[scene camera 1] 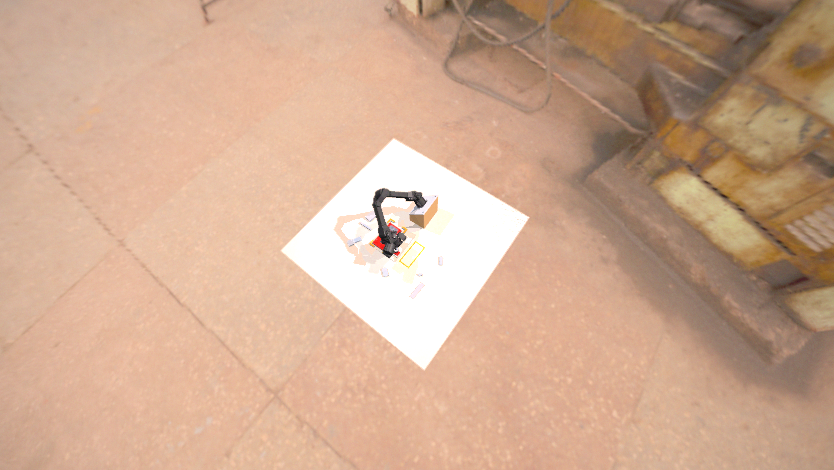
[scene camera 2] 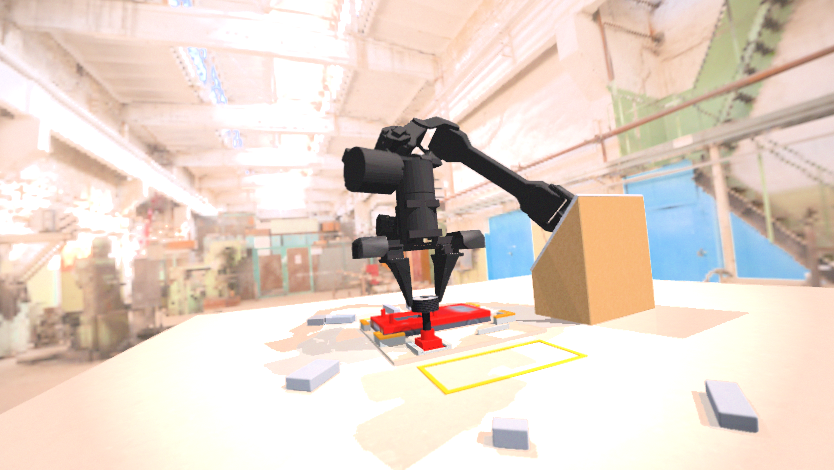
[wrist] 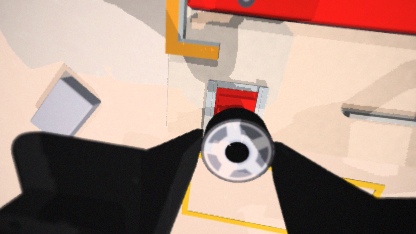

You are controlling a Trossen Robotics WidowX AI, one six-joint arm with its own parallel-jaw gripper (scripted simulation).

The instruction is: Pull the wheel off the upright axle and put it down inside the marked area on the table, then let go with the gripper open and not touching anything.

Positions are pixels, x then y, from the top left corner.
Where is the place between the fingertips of my gripper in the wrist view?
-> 236,142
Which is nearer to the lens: the upright axle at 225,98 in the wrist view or the wheel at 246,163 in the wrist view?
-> The wheel.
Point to a red plate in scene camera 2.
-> At 452,316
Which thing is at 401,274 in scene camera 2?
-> My gripper.
